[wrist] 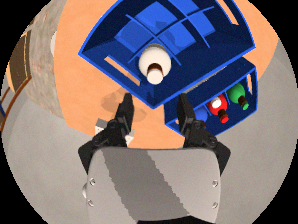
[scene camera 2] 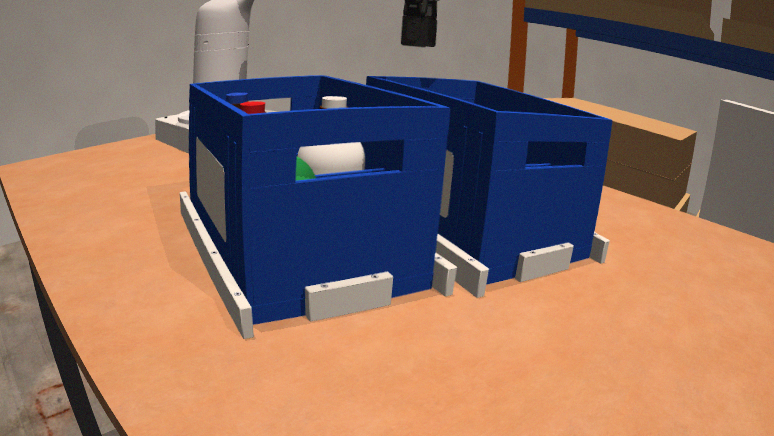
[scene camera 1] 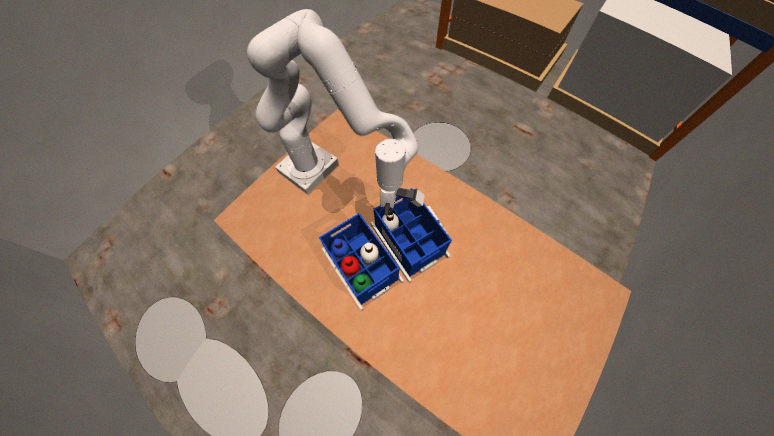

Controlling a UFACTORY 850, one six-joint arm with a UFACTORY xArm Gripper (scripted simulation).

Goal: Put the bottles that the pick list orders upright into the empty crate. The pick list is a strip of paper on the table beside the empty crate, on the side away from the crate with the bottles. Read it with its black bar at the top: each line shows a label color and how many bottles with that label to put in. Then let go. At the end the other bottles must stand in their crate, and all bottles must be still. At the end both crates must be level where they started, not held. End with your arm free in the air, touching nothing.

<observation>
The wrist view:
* gripper: 155, 101
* white-label bottle: 154, 60
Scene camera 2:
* white-label bottle: 324, 159
</observation>
